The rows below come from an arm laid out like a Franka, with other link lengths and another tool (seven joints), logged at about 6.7 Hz.
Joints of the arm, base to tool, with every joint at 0 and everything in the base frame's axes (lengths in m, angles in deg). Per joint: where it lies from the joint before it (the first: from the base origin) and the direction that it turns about. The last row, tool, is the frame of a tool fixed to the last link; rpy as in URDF.
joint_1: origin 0 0 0.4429 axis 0 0 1
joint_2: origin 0 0 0 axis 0 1 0
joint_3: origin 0 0 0.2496 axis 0 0 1
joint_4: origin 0.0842 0 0 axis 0 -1 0
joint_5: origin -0.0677 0 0.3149 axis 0 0 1
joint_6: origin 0 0 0 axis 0 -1 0
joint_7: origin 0.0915 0 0 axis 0 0 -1
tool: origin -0.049 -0.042 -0.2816 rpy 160.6 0 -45.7
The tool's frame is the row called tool.
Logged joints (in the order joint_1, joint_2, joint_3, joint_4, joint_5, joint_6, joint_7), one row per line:
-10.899 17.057 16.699 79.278 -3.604 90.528 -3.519
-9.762 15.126 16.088 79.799 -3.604 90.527 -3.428
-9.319 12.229 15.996 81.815 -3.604 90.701 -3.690
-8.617 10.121 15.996 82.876 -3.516 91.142 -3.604
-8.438 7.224 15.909 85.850 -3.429 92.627 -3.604
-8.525 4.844 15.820 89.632 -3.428 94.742 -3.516
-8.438 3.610 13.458 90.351 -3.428 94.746 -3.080
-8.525 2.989 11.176 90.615 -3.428 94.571 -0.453
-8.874 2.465 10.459 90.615 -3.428 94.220 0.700
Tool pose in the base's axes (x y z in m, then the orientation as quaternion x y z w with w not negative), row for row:
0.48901 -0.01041 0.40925 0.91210 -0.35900 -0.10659 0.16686
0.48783 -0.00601 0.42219 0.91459 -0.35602 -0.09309 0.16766
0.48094 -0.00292 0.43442 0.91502 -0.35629 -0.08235 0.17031
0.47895 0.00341 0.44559 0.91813 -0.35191 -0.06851 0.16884
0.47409 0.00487 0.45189 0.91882 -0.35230 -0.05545 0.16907
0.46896 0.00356 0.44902 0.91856 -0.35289 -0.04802 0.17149
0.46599 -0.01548 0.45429 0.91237 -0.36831 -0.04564 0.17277
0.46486 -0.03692 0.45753 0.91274 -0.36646 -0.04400 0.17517
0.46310 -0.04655 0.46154 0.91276 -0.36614 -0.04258 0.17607
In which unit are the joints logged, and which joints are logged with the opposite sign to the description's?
The joints are logged in degrees. Opposite sign: joint_4, joint_7.
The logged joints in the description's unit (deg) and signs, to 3 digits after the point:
-10.899 17.057 16.699 -79.278 -3.604 90.528 3.519
-9.762 15.126 16.088 -79.799 -3.604 90.527 3.428
-9.319 12.229 15.996 -81.815 -3.604 90.701 3.690
-8.617 10.121 15.996 -82.876 -3.516 91.142 3.604
-8.438 7.224 15.909 -85.850 -3.429 92.627 3.604
-8.525 4.844 15.820 -89.632 -3.428 94.742 3.516
-8.438 3.610 13.458 -90.351 -3.428 94.746 3.080
-8.525 2.989 11.176 -90.615 -3.428 94.571 0.453
-8.874 2.465 10.459 -90.615 -3.428 94.220 -0.700

